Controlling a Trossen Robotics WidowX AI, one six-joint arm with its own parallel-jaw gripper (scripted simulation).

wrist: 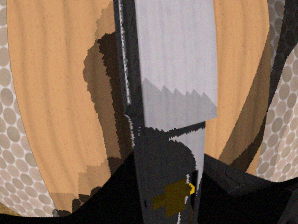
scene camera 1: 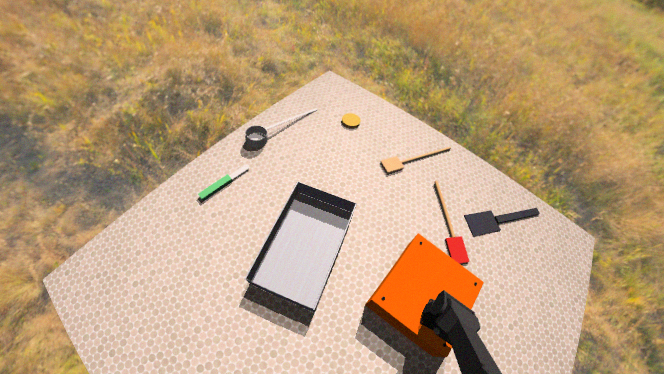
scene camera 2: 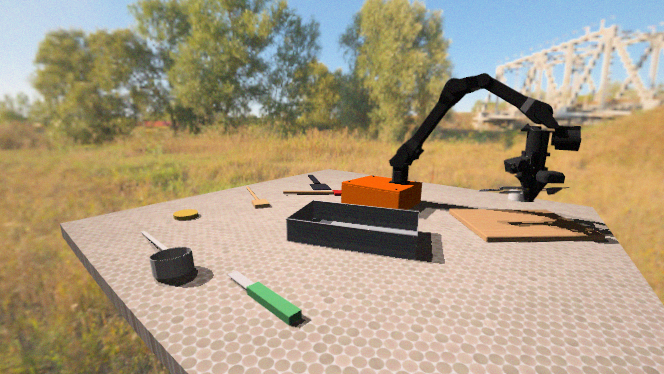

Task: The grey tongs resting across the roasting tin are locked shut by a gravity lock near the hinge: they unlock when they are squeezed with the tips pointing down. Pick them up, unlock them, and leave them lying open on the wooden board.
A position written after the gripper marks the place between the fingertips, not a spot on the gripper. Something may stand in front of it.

In view: the gripper [scene camera 2: 528,201], a green-handled tool [scene camera 2: 289,313] and a wooden board [scene camera 2: 492,225].
The gripper shows as well in the wrist view [wrist: 159,154]. The wooden board also shows in the wrist view [wrist: 67,85]. The wrist view does not show the green-handled tool: it is out of frame.
